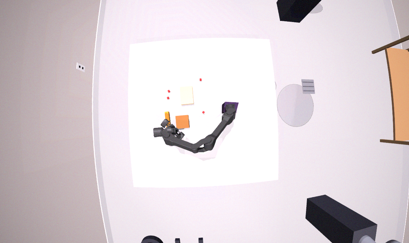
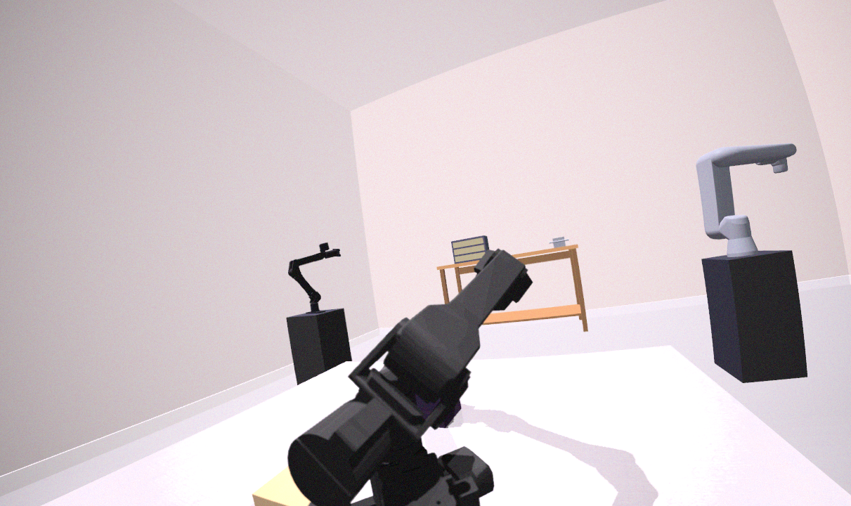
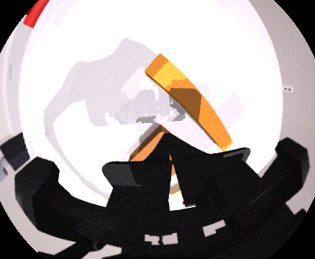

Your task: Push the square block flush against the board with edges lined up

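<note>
Now: gripper tip 60 mm short of the long orange band, 40 mm above it and 30 mm to the left of it. The rest, counted from my gripper tip: pale yellow flat rectangle (270 mm to the right, 100 mm behind, 40 mm below); then orange square block (60 mm to the right, 60 mm behind, 40 mm below).
</note>
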